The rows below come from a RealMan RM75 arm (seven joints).
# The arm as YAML. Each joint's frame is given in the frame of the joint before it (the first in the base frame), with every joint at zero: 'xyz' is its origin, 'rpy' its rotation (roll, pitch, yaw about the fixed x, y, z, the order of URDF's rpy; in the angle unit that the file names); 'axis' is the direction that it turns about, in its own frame. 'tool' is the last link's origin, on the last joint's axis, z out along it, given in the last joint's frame.
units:
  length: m
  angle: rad
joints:
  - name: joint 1
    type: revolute
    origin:
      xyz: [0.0, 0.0, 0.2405]
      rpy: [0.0, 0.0, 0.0]
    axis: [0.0, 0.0, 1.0]
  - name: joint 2
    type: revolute
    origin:
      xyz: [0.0, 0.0, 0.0]
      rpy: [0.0, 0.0, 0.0]
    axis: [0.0, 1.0, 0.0]
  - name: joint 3
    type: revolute
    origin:
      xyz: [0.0, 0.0, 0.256]
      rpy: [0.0, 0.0, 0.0]
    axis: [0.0, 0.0, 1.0]
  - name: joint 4
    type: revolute
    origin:
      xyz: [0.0, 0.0, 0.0]
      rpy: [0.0, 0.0, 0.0]
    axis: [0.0, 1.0, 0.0]
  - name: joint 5
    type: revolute
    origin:
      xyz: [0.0, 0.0, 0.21]
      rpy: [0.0, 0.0, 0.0]
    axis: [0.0, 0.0, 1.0]
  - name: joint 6
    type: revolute
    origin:
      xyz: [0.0, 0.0, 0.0]
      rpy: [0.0, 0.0, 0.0]
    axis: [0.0, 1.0, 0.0]
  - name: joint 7
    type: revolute
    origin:
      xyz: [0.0, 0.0, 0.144]
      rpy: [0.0, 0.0, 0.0]
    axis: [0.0, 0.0, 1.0]
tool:
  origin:
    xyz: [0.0, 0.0, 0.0]
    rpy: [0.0, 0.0, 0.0]
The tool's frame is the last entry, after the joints.
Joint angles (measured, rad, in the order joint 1, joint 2, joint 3, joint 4, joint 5, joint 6, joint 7), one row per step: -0.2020, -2.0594, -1.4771, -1.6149, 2.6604, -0.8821, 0.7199; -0.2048, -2.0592, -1.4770, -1.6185, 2.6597, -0.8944, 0.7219; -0.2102, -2.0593, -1.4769, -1.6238, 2.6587, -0.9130, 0.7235; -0.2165, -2.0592, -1.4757, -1.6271, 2.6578, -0.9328, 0.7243; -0.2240, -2.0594, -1.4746, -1.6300, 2.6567, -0.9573, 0.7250; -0.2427, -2.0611, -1.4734, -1.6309, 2.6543, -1.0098, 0.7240; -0.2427, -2.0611, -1.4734, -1.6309, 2.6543, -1.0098, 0.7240; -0.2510, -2.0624, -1.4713, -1.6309, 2.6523, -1.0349, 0.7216; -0.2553, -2.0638, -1.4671, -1.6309, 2.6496, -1.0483, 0.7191; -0.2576, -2.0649, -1.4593, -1.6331, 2.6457, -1.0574, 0.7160; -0.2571, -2.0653, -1.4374, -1.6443, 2.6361, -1.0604, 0.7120
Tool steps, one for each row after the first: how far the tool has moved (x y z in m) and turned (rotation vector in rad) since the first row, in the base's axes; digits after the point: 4 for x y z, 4 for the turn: 0.0010, -0.0006, -0.0004, -0.0088, 0.0035, -0.0004; 0.0030, -0.0012, -0.0010, -0.0218, 0.0077, -0.0012; 0.0047, -0.0020, -0.0022, -0.0374, 0.0126, -0.0004; 0.0063, -0.0031, -0.0038, -0.0567, 0.0185, 0.0023; 0.0094, -0.0052, -0.0077, -0.0990, 0.0295, 0.0121; 0.0094, -0.0052, -0.0077, -0.0990, 0.0295, 0.0121; 0.0109, -0.0067, -0.0101, -0.1206, 0.0331, 0.0185; 0.0123, -0.0080, -0.0124, -0.1352, 0.0329, 0.0213; 0.0144, -0.0096, -0.0151, -0.1487, 0.0308, 0.0206; 0.0203, -0.0130, -0.0199, -0.1672, 0.0237, 0.0054
